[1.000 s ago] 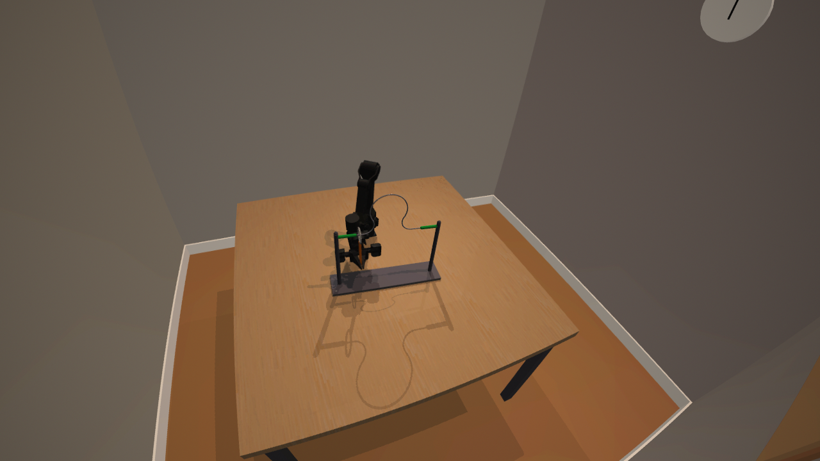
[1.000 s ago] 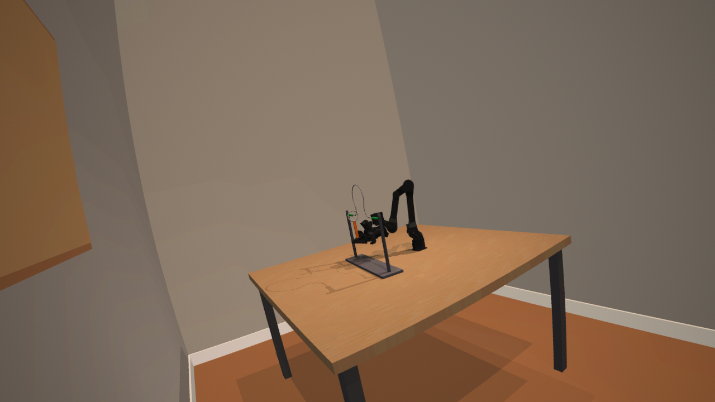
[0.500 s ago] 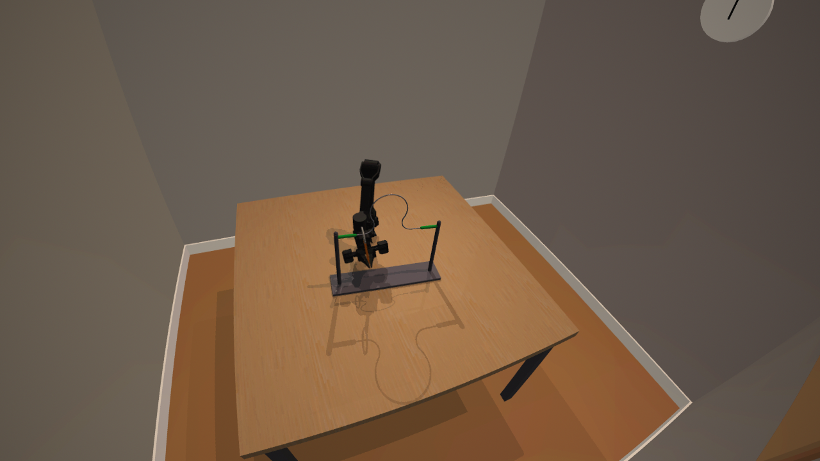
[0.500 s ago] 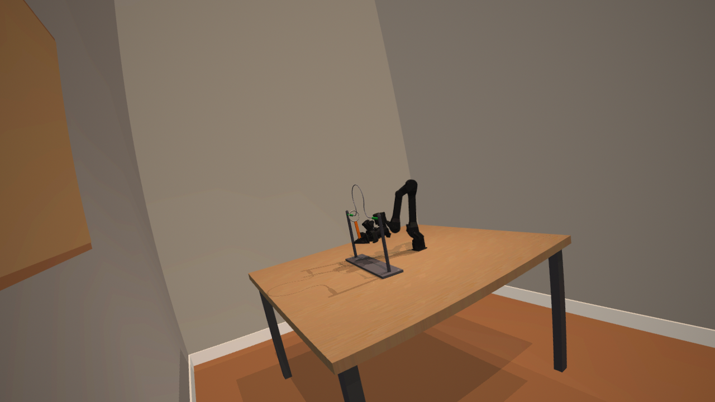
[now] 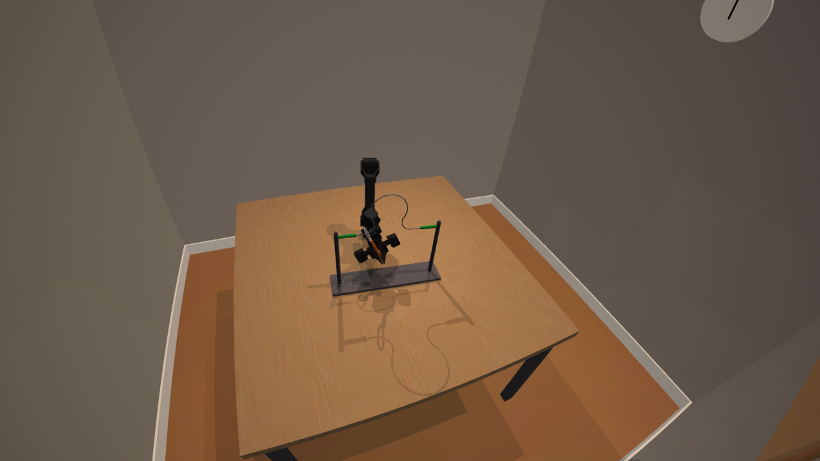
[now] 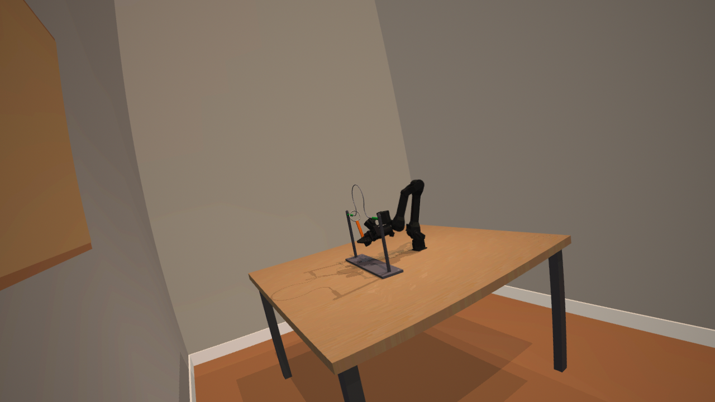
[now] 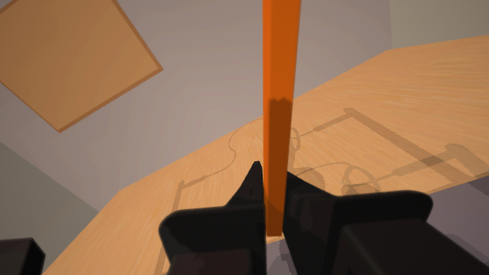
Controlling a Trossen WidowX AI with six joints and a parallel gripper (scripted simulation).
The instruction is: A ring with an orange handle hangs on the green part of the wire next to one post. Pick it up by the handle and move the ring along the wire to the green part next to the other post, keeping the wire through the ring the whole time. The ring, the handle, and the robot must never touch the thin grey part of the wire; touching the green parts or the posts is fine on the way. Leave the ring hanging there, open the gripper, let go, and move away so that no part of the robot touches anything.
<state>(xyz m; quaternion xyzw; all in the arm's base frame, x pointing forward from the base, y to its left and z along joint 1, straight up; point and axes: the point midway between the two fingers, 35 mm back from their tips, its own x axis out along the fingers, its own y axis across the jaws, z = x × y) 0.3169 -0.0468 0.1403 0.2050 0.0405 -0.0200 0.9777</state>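
My gripper tip is now 80 mm below the ring with orange handle, 40 mm past it and 30 mm to the left of it.
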